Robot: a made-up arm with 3 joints. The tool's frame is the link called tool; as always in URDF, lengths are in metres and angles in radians. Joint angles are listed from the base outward. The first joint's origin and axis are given. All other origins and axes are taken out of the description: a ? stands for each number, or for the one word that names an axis. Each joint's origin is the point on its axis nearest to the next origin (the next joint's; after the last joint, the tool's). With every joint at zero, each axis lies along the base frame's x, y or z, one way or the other. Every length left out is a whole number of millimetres.
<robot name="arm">
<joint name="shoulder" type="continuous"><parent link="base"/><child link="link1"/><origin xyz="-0.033 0.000 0.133" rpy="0.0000 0.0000 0.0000"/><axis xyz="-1 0 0"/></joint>
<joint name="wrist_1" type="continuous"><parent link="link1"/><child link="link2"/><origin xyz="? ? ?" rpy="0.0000 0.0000 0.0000"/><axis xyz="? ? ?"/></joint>
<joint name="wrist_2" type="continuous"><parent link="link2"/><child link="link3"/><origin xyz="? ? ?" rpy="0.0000 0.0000 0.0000"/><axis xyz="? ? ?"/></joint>
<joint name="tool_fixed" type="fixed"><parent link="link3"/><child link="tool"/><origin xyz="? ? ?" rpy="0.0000 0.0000 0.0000"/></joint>
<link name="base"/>
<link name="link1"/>
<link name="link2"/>
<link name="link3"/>
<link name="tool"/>
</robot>
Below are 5 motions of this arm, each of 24 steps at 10 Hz.
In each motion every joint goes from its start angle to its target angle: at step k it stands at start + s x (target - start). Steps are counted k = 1, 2, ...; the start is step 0. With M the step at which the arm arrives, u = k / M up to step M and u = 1 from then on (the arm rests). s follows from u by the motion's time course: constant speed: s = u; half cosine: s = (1 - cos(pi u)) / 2; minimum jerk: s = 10 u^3 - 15 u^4 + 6 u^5.
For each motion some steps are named. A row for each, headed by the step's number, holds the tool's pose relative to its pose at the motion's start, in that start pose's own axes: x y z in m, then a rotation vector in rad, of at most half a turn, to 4 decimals.
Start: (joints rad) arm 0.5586 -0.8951 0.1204
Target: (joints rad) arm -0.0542 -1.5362 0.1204
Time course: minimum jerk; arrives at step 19
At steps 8, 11, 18, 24:
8: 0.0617 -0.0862 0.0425 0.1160 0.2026 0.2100
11: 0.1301 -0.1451 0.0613 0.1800 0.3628 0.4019
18: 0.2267 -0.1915 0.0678 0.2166 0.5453 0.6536
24: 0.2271 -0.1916 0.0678 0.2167 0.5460 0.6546

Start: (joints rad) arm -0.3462 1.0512 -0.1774
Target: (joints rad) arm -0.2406 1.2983 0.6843
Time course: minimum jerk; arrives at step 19
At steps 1, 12, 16, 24:
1: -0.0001 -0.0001 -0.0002 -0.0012 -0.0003 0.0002
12: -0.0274 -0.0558 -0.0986 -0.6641 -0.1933 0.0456
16: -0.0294 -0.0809 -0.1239 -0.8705 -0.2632 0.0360
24: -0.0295 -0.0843 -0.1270 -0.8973 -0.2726 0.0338

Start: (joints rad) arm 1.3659 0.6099 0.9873
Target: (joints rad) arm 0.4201 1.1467 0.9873
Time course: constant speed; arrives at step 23
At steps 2, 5, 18, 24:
2: -0.0098 0.0152 -0.0080 0.0663 0.0149 -0.0657
5: -0.0228 0.0408 -0.0157 0.1615 0.0423 -0.1673
18: -0.0429 0.1673 0.0136 0.5086 0.2341 -0.6346
24: -0.0297 0.2102 0.0481 0.6107 0.3412 -0.8194

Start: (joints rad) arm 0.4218 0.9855 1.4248
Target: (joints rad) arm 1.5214 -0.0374 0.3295
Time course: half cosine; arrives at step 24
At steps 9, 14, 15, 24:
9: 0.0821 -0.0887 0.0410 0.1030 -0.1415 0.3744
14: 0.1588 -0.1288 0.1503 0.1025 -0.0901 0.7392
15: 0.1702 -0.1279 0.1770 0.0901 -0.0588 0.7975
24: 0.2010 -0.0746 0.3168 -0.0204 0.1740 0.9876

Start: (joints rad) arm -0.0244 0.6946 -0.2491
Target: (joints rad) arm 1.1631 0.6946 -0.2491
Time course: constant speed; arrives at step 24
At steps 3, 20, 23, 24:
3: -0.0011 0.0049 -0.0026 -0.1140 0.0234 0.0921
20: -0.0154 0.0219 -0.0246 -0.7603 0.1562 0.6139
23: -0.0189 0.0224 -0.0291 -0.8744 0.1796 0.7059
24: -0.0201 0.0224 -0.0305 -0.9124 0.1874 0.7366

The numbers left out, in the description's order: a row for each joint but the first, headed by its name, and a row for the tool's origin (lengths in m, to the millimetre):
wrist_1: xyz 0.000 -0.086 0.028, axis 0 -1 0
wrist_2: xyz -0.281 0.000 0.249, axis -1 0 0
tool: xyz 0.000 0.091 -0.026

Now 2 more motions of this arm.
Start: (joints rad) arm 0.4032 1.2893 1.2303
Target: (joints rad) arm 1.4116 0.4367 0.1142
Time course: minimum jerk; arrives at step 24
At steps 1, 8, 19, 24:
1: 0.0001 -0.0002 0.0000 0.0006 -0.0004 0.0008
8: 0.0478 -0.0556 0.0100 0.1560 -0.0985 0.2474
19: 0.2030 -0.1244 0.1947 0.3399 0.0693 1.0376
24: 0.2094 -0.1172 0.2188 0.3288 0.1155 1.0828

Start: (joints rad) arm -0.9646 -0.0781 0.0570
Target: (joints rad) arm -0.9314 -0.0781 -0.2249
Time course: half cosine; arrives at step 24
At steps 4, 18, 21, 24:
4: 0.0000 0.0011 0.0017 0.0167 0.0000 -0.0002
18: 0.0000 0.0118 0.0226 0.2124 -0.0001 -0.0022
21: 0.0000 0.0130 0.0254 0.2393 -0.0002 -0.0025
24: 0.0000 0.0134 0.0265 0.2488 -0.0002 -0.0026

